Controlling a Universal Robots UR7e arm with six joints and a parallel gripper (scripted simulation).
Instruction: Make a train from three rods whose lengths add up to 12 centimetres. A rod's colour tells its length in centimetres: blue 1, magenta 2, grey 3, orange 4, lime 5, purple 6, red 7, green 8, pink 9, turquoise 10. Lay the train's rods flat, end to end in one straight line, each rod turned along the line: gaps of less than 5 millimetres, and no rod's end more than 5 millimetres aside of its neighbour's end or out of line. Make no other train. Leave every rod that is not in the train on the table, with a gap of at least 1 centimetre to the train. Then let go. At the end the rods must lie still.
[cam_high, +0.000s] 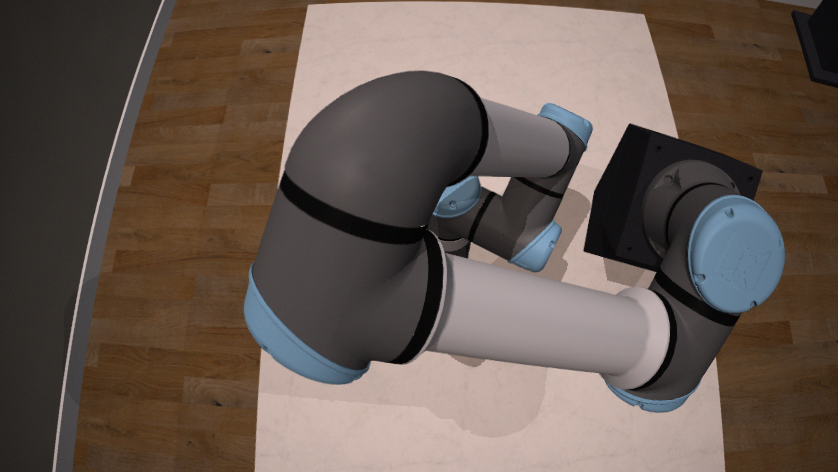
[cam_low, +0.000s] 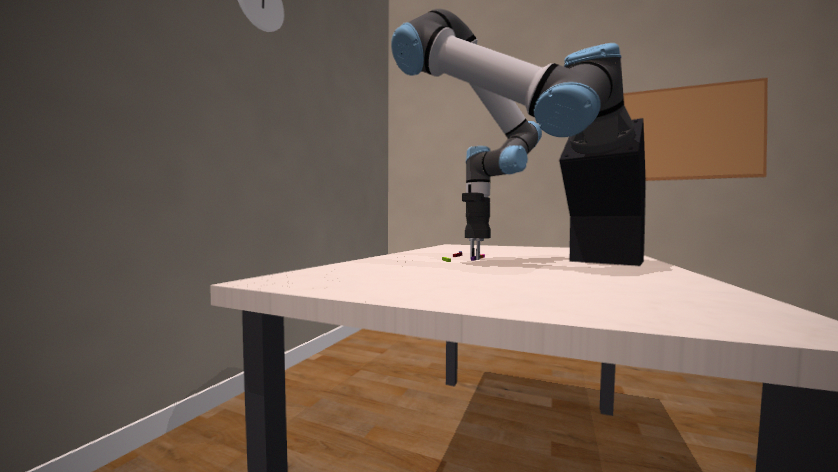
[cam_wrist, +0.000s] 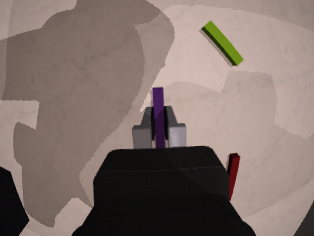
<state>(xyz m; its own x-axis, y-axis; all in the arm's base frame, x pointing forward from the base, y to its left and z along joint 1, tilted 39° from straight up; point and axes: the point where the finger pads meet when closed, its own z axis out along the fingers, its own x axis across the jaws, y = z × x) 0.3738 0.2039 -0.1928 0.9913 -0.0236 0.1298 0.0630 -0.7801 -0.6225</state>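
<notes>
Right now my hand is 10 mm above the purple rod. Round my hand: magenta rod: 80 mm to the right, 10 mm below, 10 mm ahead; orange rod: 50 mm to the right, 10 mm below; lime rod: 80 mm to the left, 60 mm ahead, 10 mm below.
</notes>
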